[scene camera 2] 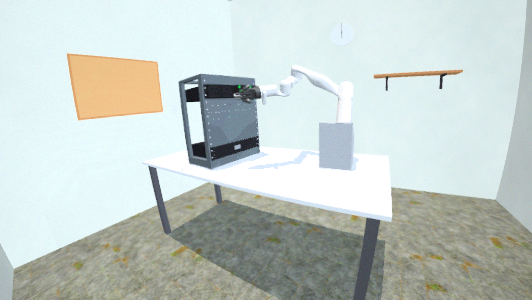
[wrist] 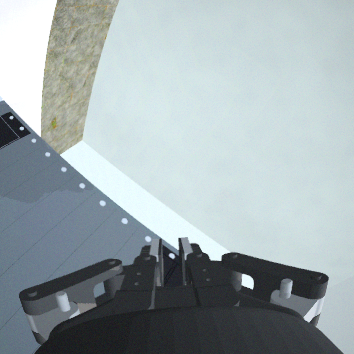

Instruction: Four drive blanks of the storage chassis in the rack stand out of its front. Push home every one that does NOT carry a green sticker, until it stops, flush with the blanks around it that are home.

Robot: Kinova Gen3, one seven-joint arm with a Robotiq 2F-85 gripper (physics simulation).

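Places are measured from the arm's base along level axes (x left, y back, z up), in centimetres.
Pixels of known places: gripper, between the fingertips: (scene camera 2: 234, 96) (wrist: 170, 250); arm's base, origin of its link: (scene camera 2: 343, 128).
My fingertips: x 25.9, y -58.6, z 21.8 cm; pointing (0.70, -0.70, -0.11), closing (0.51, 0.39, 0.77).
Note:
For each thing: its top centre in the pictures, then the offset to it from my fingertips. "*": a spot on its surface instead. Level surfaces: height alone.
- storage chassis, a spot on its surface: (scene camera 2: 216, 91) * dy -13.7, dx +1.0, dz +4.7 cm
- black piece, a spot on its surface: (wrist: 172, 272) * dy -14.2, dx +5.4, dz +3.8 cm
- black unit, a spot on its surface: (wrist: 7, 132) * dy -15.7, dx +5.5, dz -33.5 cm
- white table, height of its surface: dz -45.8 cm
The storage chassis (scene camera 2: 216, 91) is a black band near the top of the grey rack (scene camera 2: 227, 78). Two green stickers (scene camera 2: 239, 87) (scene camera 2: 248, 87) show at its right part, just above and behind my gripper (scene camera 2: 237, 95) (wrist: 170, 246). The gripper is at the front of the chassis and hides its right part in the scene view; I cannot tell how far each drive blank stands out. In the wrist view the fingers are nearly together, with a narrow gap and no object held. A black piece (wrist: 172, 272) with a pale screw shows beyond the gap.
Grey panels (scene camera 2: 232, 117) (wrist: 45, 210) with a row of screws fill the rack below the chassis. A black unit (scene camera 2: 221, 150) (wrist: 7, 132) sits near its bottom. The rack and the grey robot pedestal (scene camera 2: 336, 145) stand on the white table (scene camera 2: 300, 185).

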